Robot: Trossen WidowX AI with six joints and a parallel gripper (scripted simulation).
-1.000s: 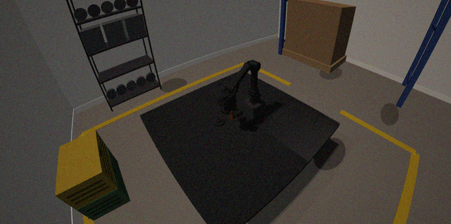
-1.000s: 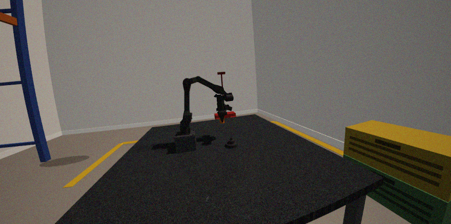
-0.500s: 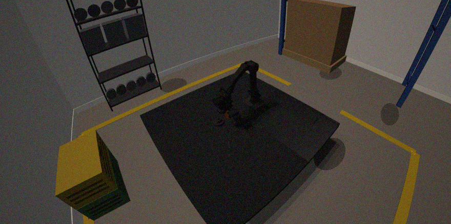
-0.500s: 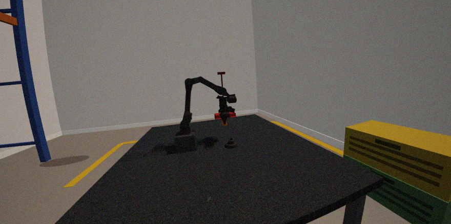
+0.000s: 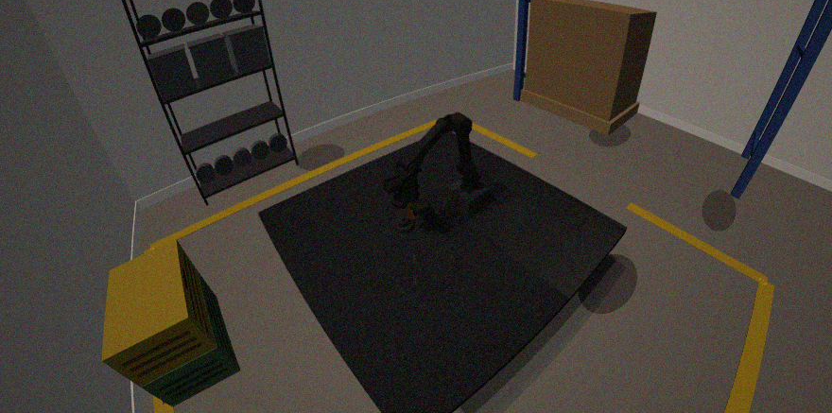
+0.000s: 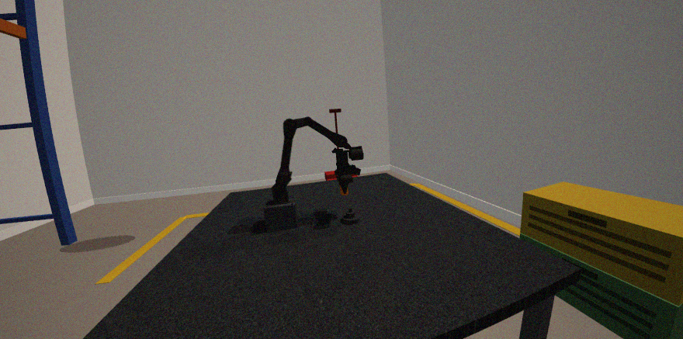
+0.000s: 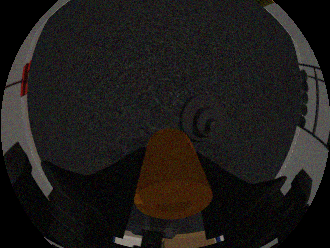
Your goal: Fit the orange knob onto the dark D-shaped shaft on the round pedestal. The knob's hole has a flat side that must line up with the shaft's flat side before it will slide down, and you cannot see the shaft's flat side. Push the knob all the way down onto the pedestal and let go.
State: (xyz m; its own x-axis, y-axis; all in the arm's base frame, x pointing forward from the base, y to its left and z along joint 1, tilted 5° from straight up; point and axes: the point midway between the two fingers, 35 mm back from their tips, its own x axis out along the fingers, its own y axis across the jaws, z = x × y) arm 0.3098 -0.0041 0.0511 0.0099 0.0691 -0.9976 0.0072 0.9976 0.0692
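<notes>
Now: the round pedestal 1 cm ahead of my gripper tip, 6 cm to the right of it and 9 cm below it. From my gripper tip the other things lie so: orange knob: 2 cm above.
</notes>
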